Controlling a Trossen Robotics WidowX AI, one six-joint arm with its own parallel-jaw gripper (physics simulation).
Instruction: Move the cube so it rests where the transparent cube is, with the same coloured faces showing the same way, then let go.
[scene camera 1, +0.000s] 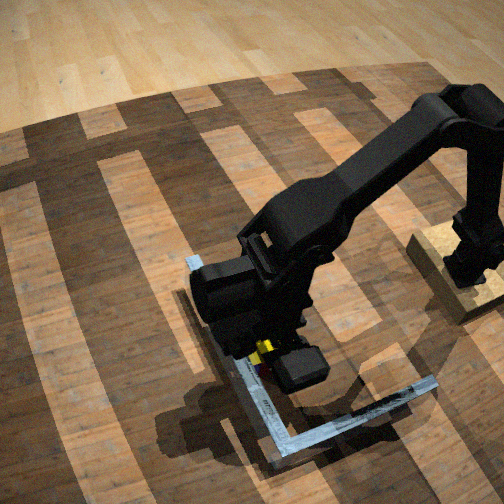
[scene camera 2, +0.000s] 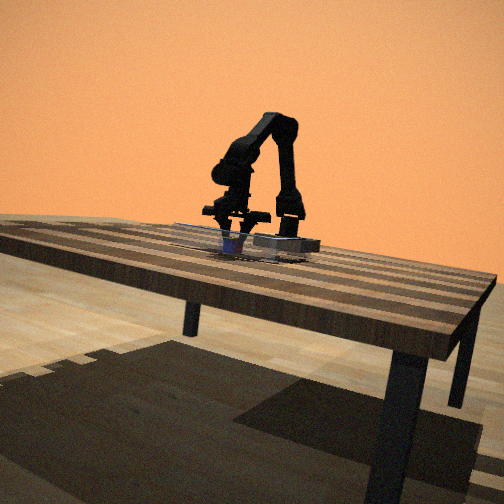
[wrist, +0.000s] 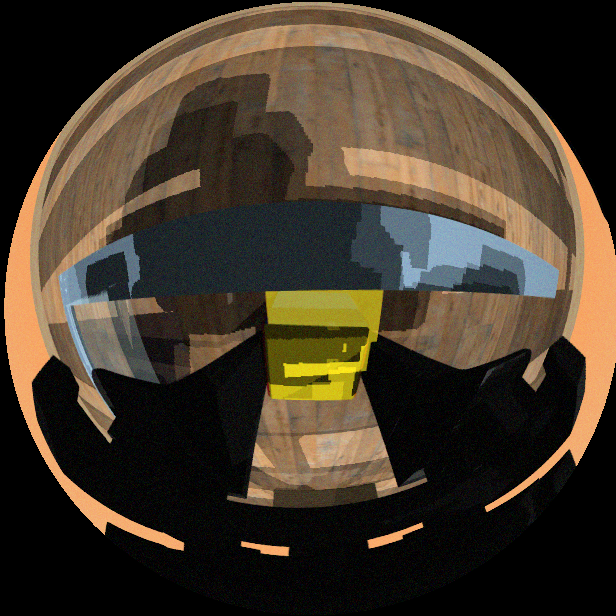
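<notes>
The cube (wrist: 318, 345) shows a yellow top face in the wrist view, between my two dark fingers and right against a grey metal bar (wrist: 300, 255). In scene camera 1 the cube (scene camera 1: 265, 352) is a small yellow and red patch mostly hidden under my gripper (scene camera 1: 262, 350). In scene camera 2 it looks blue (scene camera 2: 233, 243) below my gripper (scene camera 2: 234, 228). The fingers sit close on both sides of the cube, shut on it. I cannot pick out the transparent cube separately; it may overlap the cube.
An L-shaped grey metal bracket (scene camera 1: 300, 425) lies on the striped wooden table, its long arm running under my gripper. The arm's base stands on a light wooden block (scene camera 1: 462, 268) at the right. The table's far edges show in scene camera 2.
</notes>
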